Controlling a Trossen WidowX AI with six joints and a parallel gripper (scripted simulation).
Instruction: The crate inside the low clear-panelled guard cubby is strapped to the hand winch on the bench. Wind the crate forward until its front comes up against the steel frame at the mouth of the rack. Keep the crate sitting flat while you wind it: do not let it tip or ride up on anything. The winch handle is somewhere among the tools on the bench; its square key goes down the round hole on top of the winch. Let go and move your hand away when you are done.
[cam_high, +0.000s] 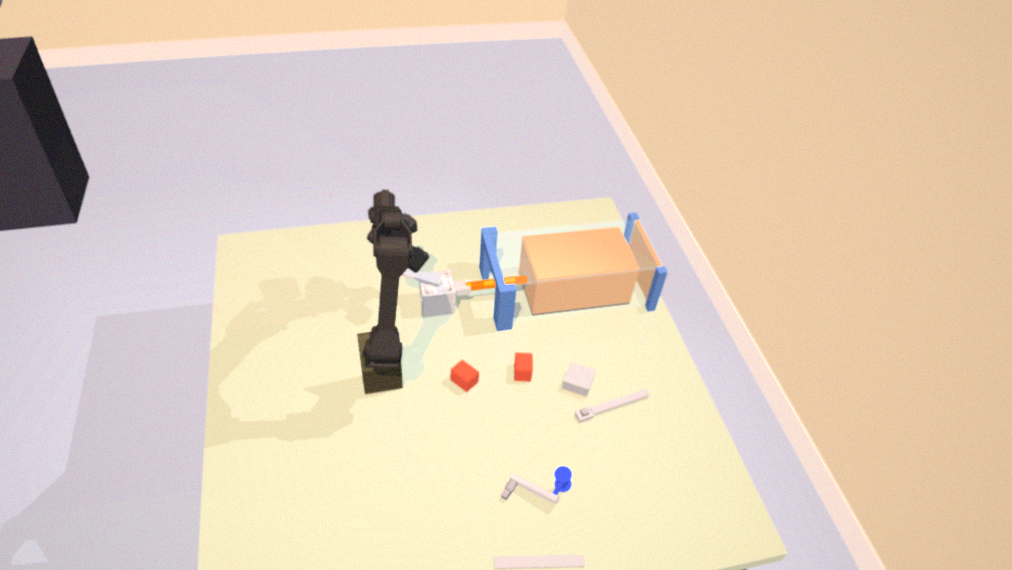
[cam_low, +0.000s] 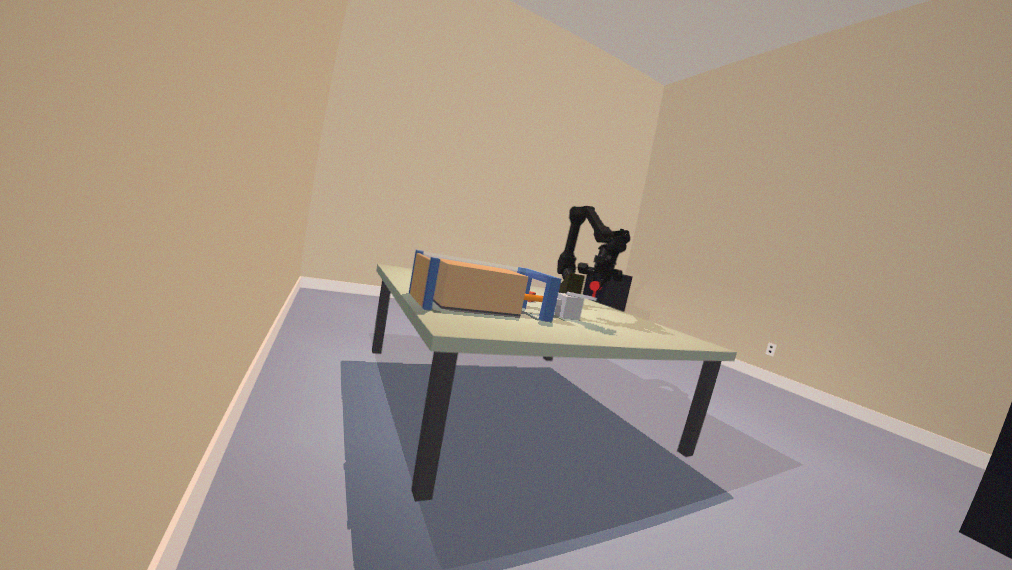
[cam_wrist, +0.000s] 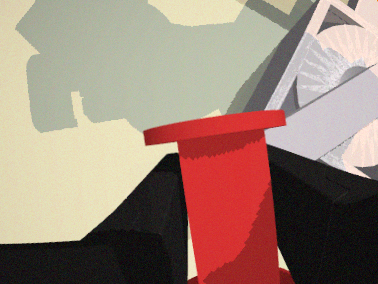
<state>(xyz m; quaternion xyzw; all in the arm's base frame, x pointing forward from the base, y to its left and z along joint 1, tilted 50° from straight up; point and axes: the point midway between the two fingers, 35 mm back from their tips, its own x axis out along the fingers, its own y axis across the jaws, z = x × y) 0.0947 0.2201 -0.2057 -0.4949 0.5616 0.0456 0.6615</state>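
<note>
Now: the blue steel frame 23 cm ahead of my gripper tip, 6 cm to the right of it and 3 cm below it. The rest, counted from my gripper tip: winch 6 cm ahead, 7 cm to the right, 10 cm below; then red spool grip 1 cm behind, 1 cm to the right; then red-knobbed handle 2 cm ahead, 3 cm to the right, 3 cm below.
</note>
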